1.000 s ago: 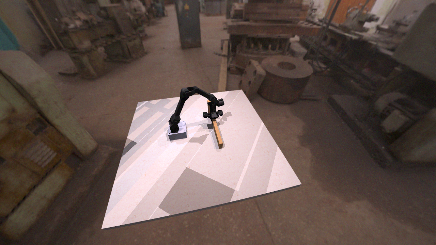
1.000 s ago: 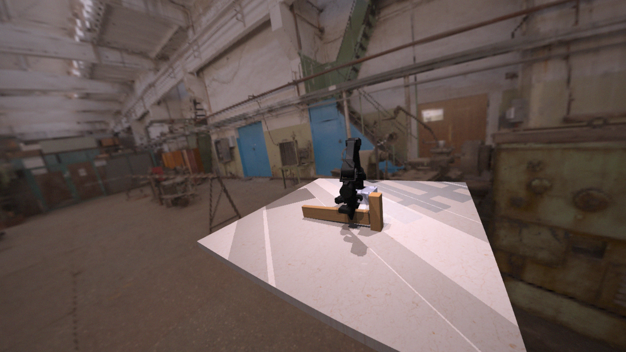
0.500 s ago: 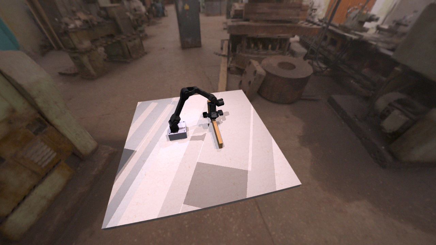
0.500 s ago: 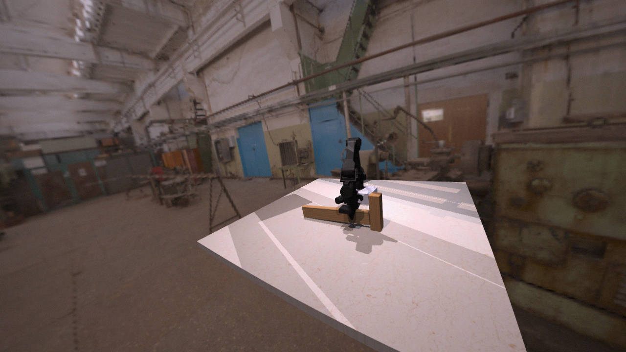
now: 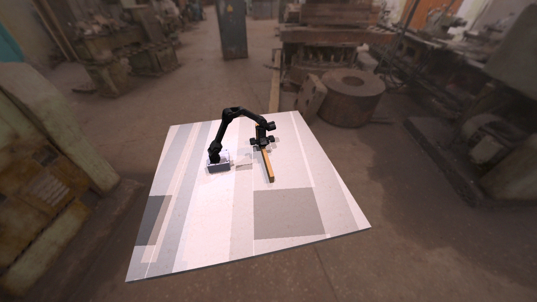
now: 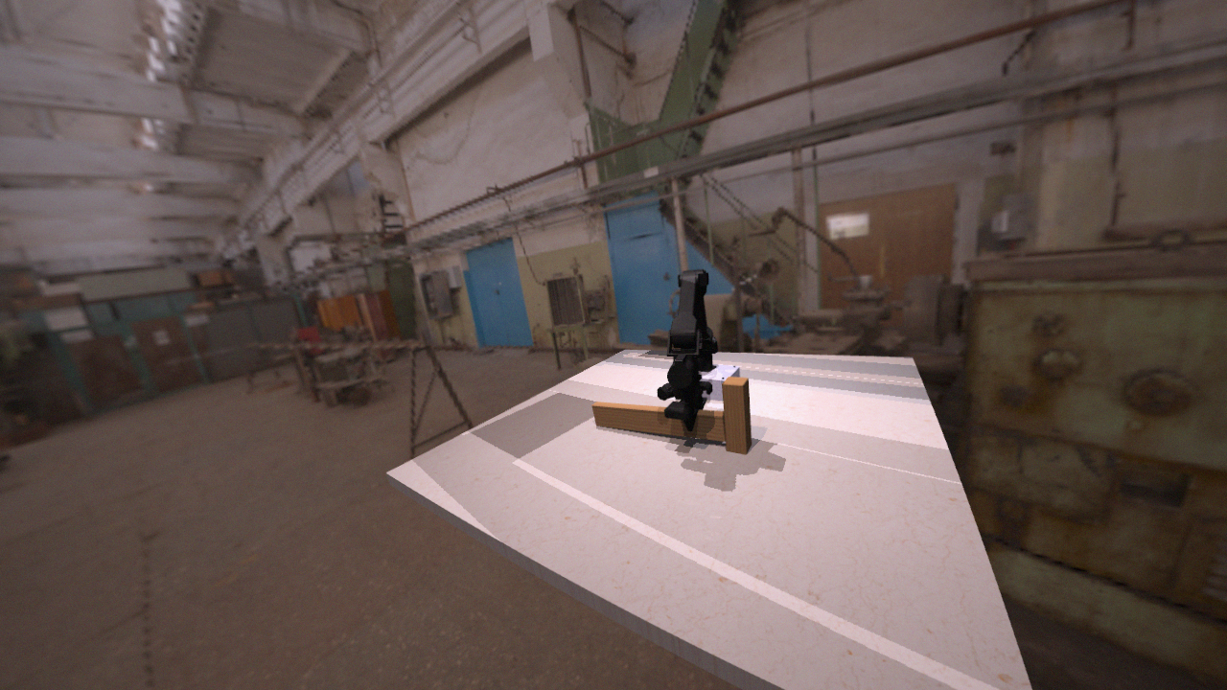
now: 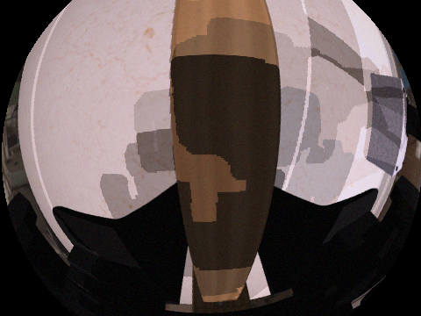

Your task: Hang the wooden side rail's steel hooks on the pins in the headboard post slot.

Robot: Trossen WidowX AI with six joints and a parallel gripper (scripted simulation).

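The wooden headboard post is 120 mm to the left of my gripper tip, 40 mm above it and 20 mm behind it.
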